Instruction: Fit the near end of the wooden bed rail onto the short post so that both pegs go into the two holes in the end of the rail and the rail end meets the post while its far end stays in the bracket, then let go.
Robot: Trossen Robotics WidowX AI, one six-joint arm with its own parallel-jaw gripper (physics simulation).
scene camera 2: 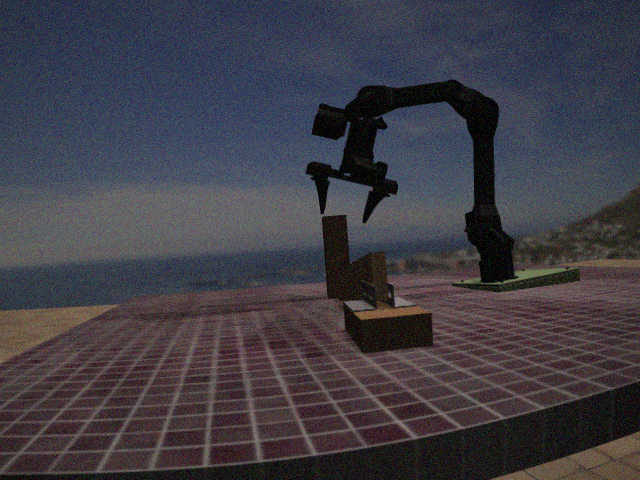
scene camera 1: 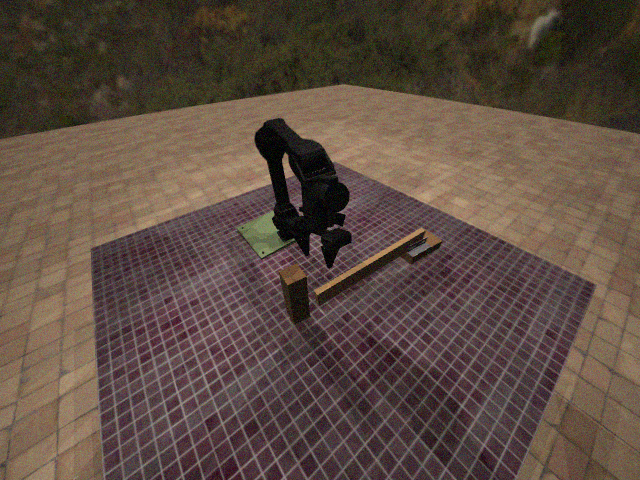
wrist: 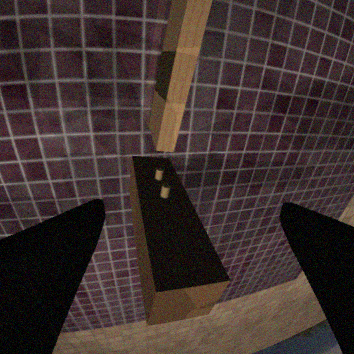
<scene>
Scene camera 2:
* my gripper: 343,218
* wooden bed rail: 371,268
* short post: 335,235
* metal bracket: 367,304
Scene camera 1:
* my gripper: 317,261
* wooden bed rail: 329,290
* short post: 293,280
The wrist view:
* my gripper: 194,209
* wooden bed rail: 183,34
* short post: 181,276
</scene>
